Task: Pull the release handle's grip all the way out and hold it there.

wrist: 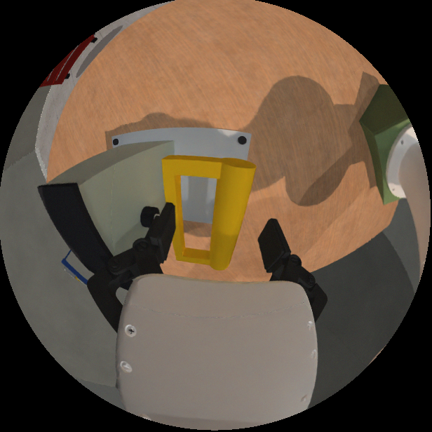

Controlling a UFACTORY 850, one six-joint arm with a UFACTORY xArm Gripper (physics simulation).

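Observation:
The release handle is a yellow rectangular loop with a thick round grip bar (232,215) on its right side. It stands out from a grey-green housing (125,195) with a black end face and a black knob. A pale grey base plate (200,140) with dark screws lies under the housing. My gripper (221,222) is open. Its left finger is at the left side of the loop, beside the knob, and its right finger is apart from the grip bar, on the right. Whether either finger touches the handle cannot be told.
A green block (382,145) stands at the right edge, next to a pale robot arm part (417,185). A red slatted object (70,62) is at the upper left. A blue-edged item (75,270) lies low at the left. The wooden table top (200,60) has a curved edge.

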